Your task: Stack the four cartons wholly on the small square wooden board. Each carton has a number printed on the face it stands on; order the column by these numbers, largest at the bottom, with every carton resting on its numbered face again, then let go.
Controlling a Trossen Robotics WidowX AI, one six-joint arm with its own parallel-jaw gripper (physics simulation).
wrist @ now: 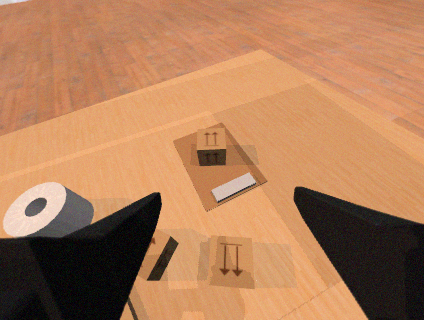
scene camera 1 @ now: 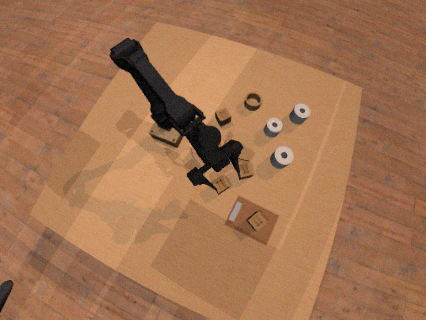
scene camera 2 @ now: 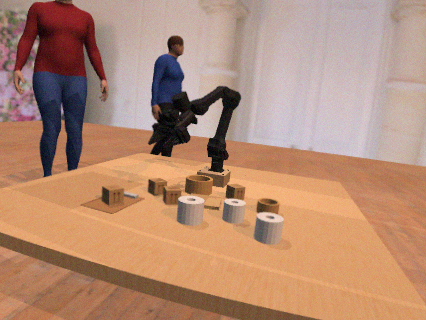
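Where they show: gripper, fingertip midpoint: [wrist: 227,195] [scene camera 1: 228,181] [scene camera 2: 155,145]; arm's base, link origin: [scene camera 1: 166,122] [scene camera 2: 216,170].
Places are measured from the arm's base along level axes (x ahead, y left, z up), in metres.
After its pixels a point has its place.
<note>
My gripper [scene camera 1: 227,183] {x 0.348, y -0.158, z 0.134 m} [scene camera 2: 159,143] {x 0.348, y -0.158, z 0.134 m} [wrist: 227,195] {x 0.348, y -0.158, z 0.134 m} is open and empty, above the table. One carton [scene camera 1: 257,220] {x 0.507, y -0.227, z -0.001 m} [scene camera 2: 112,195] {x 0.536, y -0.213, z -0.020 m} [wrist: 211,141] {x 0.502, y -0.226, z -0.001 m} stands on a brown sheet. A second carton [scene camera 1: 221,184] {x 0.327, y -0.153, z -0.003 m} [scene camera 2: 157,186] {x 0.350, y -0.139, z -0.020 m} [wrist: 232,261] {x 0.320, y -0.153, z -0.003 m} and a third carton [scene camera 1: 245,169] {x 0.392, y -0.059, z -0.003 m} [scene camera 2: 172,195] {x 0.416, y -0.048, z -0.022 m} stand close together; in the wrist view the left finger partly covers the third. A fourth carton [scene camera 1: 223,116] {x 0.217, y 0.128, z -0.003 m} [scene camera 2: 235,191] {x 0.247, y 0.144, z -0.017 m} stands nearer the arm's base. The small pale board [scene camera 2: 213,202] {x 0.341, y 0.084, z -0.045 m} lies flat behind the rolls, partly hidden. The printed numbers underneath are hidden.
The brown sheet [scene camera 1: 242,229] {x 0.475, y -0.280, z -0.055 m} [scene camera 2: 100,204] {x 0.550, y -0.249, z -0.055 m} [wrist: 195,175] {x 0.483, y -0.176, z -0.055 m} bears a grey bar [scene camera 1: 235,211] {x 0.420, y -0.226, z -0.045 m} [wrist: 234,187] {x 0.418, y -0.224, z -0.045 m}. Three white rolls, one of them a roll [scene camera 1: 283,157] {x 0.526, y 0.065, z -0.029 m} [scene camera 2: 190,211] {x 0.555, y 0.070, z -0.012 m} [wrist: 45,210] {x 0.504, y 0.044, z 0.012 m} near the third carton, stand beside the cartons. A small ring [scene camera 2: 268,211] {x 0.349, y 0.285, z -0.039 m} and a larger ring [scene camera 2: 199,188] {x 0.259, y 0.001, z -0.026 m} stand nearby.
</note>
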